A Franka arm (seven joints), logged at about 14 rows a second.
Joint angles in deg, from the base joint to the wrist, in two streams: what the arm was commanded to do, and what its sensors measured. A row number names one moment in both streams.
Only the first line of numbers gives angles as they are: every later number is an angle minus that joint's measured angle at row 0.
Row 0, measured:
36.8, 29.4, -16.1, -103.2, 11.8, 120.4, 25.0
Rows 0 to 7, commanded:
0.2, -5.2, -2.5, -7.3, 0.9, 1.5, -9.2
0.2, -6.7, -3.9, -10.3, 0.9, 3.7, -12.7
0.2, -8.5, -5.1, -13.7, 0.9, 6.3, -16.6
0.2, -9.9, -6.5, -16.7, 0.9, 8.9, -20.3
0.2, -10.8, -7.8, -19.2, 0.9, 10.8, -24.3
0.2, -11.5, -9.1, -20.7, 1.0, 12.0, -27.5
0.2, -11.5, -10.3, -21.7, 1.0, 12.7, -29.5
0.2, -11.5, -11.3, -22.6, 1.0, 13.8, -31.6
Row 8, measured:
-0.4, -8.6, -9.6, -18.4, 0.0, 11.3, -26.9
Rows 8 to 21, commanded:
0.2, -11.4, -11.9, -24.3, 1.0, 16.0, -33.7
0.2, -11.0, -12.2, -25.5, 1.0, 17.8, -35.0
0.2, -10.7, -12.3, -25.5, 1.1, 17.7, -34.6
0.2, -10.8, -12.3, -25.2, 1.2, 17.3, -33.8
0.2, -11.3, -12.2, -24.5, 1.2, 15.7, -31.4
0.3, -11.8, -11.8, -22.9, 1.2, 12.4, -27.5
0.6, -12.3, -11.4, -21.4, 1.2, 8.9, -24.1
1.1, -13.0, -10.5, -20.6, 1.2, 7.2, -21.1
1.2, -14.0, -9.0, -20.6, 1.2, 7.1, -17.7
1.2, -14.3, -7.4, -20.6, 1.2, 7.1, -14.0
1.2, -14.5, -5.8, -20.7, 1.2, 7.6, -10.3
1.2, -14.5, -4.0, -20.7, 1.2, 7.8, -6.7
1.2, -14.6, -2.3, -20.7, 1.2, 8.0, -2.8
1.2, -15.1, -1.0, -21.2, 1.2, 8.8, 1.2
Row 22, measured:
1.2, -13.7, -3.2, -20.2, 0.5, 8.3, -5.2
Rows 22 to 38, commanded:
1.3, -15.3, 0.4, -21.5, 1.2, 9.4, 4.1
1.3, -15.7, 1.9, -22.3, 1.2, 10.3, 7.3
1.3, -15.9, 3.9, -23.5, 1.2, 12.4, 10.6
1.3, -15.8, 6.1, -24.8, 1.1, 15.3, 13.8
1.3, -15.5, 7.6, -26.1, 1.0, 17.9, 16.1
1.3, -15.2, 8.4, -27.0, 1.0, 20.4, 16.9
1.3, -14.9, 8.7, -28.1, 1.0, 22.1, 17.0
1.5, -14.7, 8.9, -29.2, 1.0, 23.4, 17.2
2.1, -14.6, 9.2, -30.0, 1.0, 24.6, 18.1
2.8, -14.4, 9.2, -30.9, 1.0, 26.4, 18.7
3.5, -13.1, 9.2, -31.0, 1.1, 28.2, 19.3
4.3, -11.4, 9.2, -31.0, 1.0, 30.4, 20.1
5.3, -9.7, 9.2, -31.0, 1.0, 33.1, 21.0
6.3, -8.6, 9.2, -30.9, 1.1, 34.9, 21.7
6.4, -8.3, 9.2, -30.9, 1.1, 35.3, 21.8
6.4, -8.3, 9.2, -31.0, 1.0, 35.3, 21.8
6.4, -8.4, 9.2, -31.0, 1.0, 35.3, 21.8
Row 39, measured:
6.1, -8.2, 9.4, -30.9, 0.5, 34.5, 21.3
